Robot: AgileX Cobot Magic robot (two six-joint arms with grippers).
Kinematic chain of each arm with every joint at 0, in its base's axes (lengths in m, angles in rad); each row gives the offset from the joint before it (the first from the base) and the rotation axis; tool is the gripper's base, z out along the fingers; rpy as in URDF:
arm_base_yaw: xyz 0 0 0.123 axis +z
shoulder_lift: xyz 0 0 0 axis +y
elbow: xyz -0.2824 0 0.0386 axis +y
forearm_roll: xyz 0.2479 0 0.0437 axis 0.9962 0 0.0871
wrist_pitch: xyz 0 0 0 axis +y
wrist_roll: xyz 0.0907 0 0.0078 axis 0.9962 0 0.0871
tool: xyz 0 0 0 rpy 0 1.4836 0
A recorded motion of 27 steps. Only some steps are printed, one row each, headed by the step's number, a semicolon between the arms.
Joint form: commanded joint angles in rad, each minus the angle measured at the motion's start. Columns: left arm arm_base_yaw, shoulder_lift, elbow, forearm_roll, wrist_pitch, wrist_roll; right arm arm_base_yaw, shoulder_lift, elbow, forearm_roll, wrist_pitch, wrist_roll.
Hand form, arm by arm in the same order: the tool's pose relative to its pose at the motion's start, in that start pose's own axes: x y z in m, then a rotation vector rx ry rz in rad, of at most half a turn. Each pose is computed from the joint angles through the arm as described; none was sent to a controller.
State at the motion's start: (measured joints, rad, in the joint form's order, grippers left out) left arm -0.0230 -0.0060 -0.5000 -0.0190 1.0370 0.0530; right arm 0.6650 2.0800 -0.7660 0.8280 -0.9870 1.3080
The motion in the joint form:
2: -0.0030 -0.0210 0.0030 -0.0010 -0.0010 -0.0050; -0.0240 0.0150 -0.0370 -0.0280 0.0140 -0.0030
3: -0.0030 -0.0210 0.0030 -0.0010 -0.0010 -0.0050; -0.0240 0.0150 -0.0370 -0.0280 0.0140 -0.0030
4: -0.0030 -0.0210 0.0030 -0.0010 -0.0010 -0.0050; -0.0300 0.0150 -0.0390 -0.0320 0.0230 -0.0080
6: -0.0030 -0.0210 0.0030 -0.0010 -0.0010 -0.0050; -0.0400 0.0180 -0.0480 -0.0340 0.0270 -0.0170
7: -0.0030 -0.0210 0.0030 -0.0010 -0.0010 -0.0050; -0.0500 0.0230 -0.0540 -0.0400 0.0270 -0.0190
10: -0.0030 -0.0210 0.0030 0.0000 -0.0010 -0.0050; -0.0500 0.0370 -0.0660 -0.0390 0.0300 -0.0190
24: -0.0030 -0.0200 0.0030 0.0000 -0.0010 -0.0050; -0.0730 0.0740 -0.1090 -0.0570 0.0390 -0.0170
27: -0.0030 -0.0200 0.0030 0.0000 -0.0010 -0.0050; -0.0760 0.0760 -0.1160 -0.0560 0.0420 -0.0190
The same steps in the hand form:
2: 0.0020 -0.0002 -0.0022 0.0028 -0.0191 -0.0039; 0.0010 0.0042 0.0102 -0.0096 0.0081 0.0025
3: 0.0020 -0.0002 -0.0022 0.0028 -0.0191 -0.0039; 0.0010 0.0042 0.0102 -0.0096 0.0081 0.0025
4: 0.0020 -0.0002 -0.0022 0.0028 -0.0191 -0.0039; -0.0001 0.0043 0.0115 -0.0034 0.0083 -0.0017
6: 0.0020 -0.0002 -0.0022 0.0028 -0.0191 -0.0039; -0.0015 0.0057 0.0147 -0.0048 0.0028 -0.0051
7: 0.0020 -0.0002 -0.0022 0.0028 -0.0191 -0.0039; -0.0034 0.0061 0.0176 -0.0069 -0.0018 -0.0067
10: 0.0020 -0.0001 -0.0022 0.0019 -0.0191 -0.0034; -0.0018 0.0038 0.0205 -0.0022 -0.0021 -0.0073
24: 0.0020 -0.0001 -0.0021 0.0020 -0.0181 -0.0035; -0.0019 0.0018 0.0335 -0.0023 -0.0061 -0.0048
27: 0.0020 -0.0001 -0.0021 0.0020 -0.0181 -0.0035; -0.0019 0.0027 0.0351 -0.0032 -0.0079 -0.0024

